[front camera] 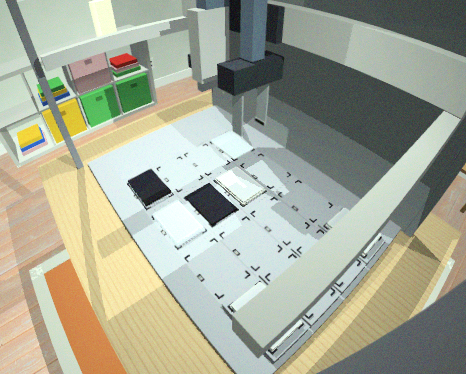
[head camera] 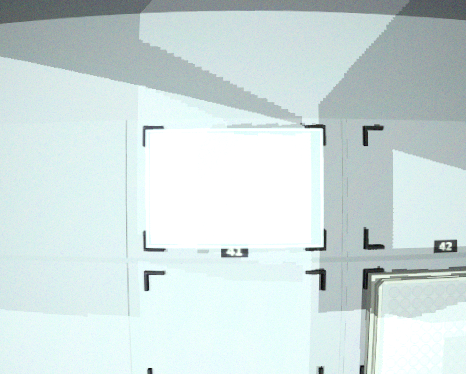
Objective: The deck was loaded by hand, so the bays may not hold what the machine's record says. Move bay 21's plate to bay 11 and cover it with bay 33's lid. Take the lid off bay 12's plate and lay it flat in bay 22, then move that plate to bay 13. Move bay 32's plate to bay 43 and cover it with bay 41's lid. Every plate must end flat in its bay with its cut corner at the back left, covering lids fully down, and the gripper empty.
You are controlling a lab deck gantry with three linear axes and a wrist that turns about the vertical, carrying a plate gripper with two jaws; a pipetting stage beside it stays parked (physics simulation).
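Frame: origin at the robot's base, x ahead, y left, z up, level; millimetres.
Seen in the pictures: gripper, between the fingertips: (front camera: 249, 127); robot's base, origin of its link: (front camera: 128, 184).
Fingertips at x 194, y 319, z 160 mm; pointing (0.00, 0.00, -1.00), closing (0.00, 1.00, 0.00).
Observation:
Offsets run from my fingertips to a thing's middle. "spot": to the spot under its first point.
My gripper (front camera: 249, 128) is open and empty, high over bay 41 at the back left of the deck; its jaws do not show in the head view. A pale lid @(45 mm left, 130 mm back, 156 mm down) (front camera: 230, 144) (head camera: 230, 187) lies flat inside bay 41's corner marks. The pale plate @(62 mm right, 34 mm ahead, 153 mm down) (front camera: 240, 186) (head camera: 425, 340) in bay 32 is uncovered, its wells faintly visible in the head view. A black lid @(276 mm right, 130 mm back, 148 mm down) (front camera: 149, 186) covers the plate in bay 11. The white plate @(276 mm right, 34 mm ahead, 153 mm down) (front camera: 177, 222) in bay 12 has no black lid on it. A black lid @(169 mm right, 34 mm ahead, 156 mm down) (front camera: 211, 204) lies flat in bay 22. The cut corners cannot be made out.
A broad pale beam (front camera: 350, 225) crosses above the deck's right side and hides part of it. Pale slabs @(spot: 280 mm right, 308 mm ahead, 131 mm down) (front camera: 247, 296) @(spot: 39 mm left, 311 mm ahead, 132 mm down) (front camera: 338, 218) show partly beside it. A grey post (front camera: 62, 117) stands at the left. Shelves with coloured bins (front camera: 100, 105) stand behind.

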